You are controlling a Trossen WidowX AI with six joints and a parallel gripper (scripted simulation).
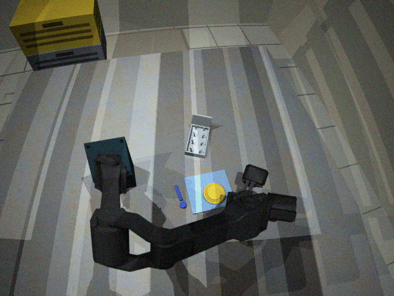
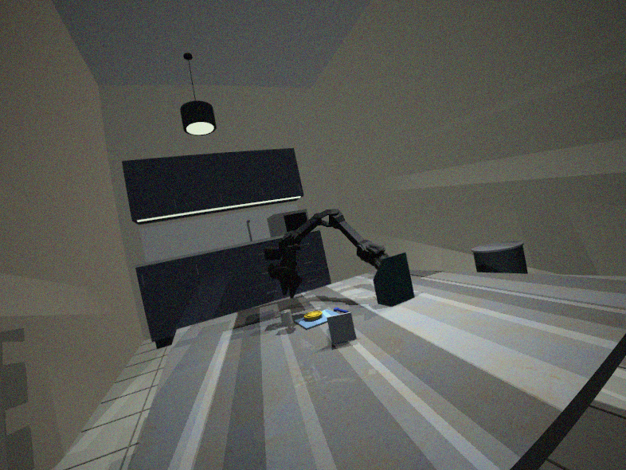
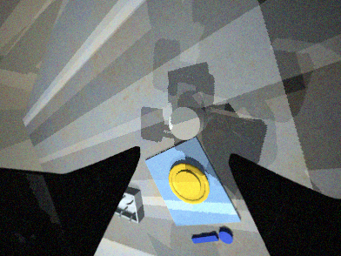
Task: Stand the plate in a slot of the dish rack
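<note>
Right now my gripper tip is 90 mm above the yellow plate, 70 mm past it and 60 mm to the right of it. Round my gripper tip: white cup: 80 mm below, 30 mm ahead, 10 mm to the left; then light blue mat: 100 mm below, 80 mm behind, 70 mm to the left; then blue spoon: 180 mm behind, 100 mm below, 50 mm to the left.
</note>
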